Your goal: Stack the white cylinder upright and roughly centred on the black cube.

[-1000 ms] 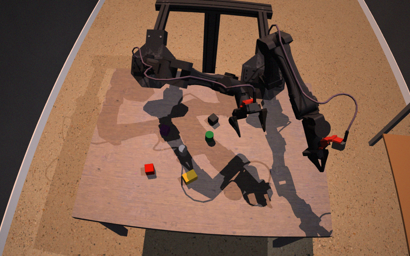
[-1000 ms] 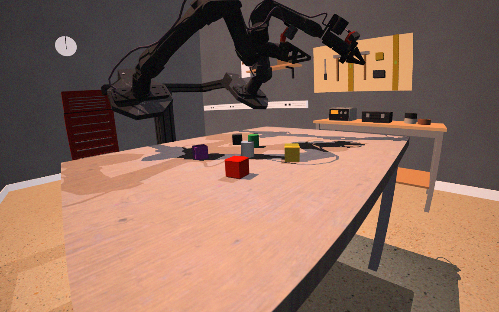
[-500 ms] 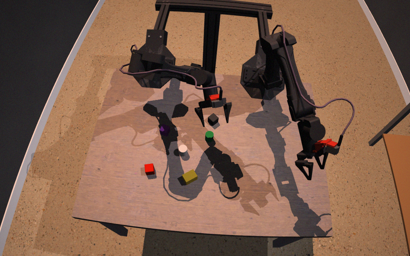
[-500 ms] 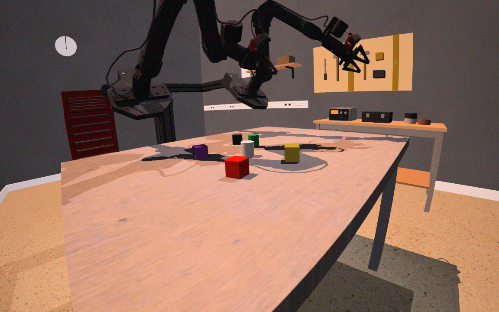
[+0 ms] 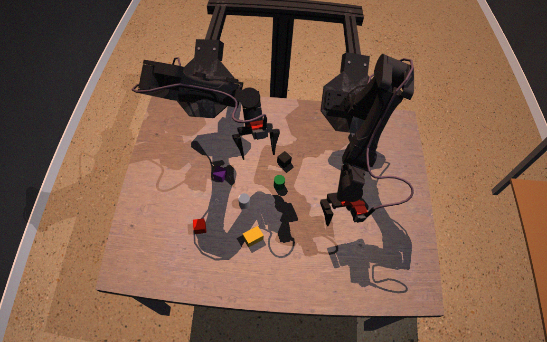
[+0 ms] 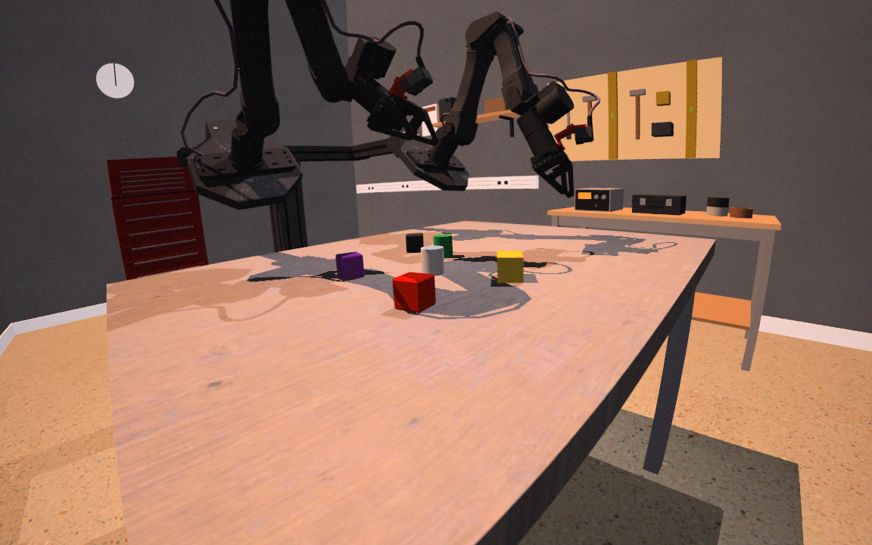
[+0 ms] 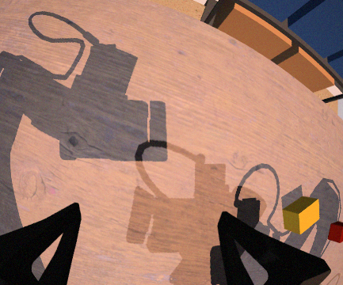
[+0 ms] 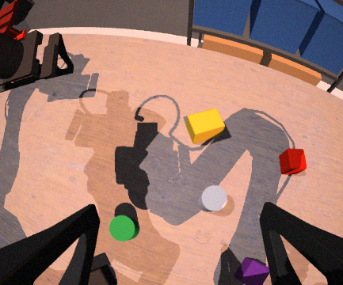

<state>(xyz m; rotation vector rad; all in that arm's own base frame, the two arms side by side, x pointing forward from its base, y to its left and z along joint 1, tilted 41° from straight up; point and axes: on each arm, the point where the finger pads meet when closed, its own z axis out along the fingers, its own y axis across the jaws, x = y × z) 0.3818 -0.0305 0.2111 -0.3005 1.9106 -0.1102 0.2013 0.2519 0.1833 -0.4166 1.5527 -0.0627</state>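
Right now my left hand is 180 mm past the green cylinder, 210 mm to the left of it and 110 mm above it. The rest, counted from my left hand: black cube: 280 mm behind, 200 mm to the right, 110 mm below; then white cylinder: 90 mm behind, 330 mm to the right, 110 mm below; then yellow cube: 40 mm ahead, 280 mm to the right, 110 mm below.
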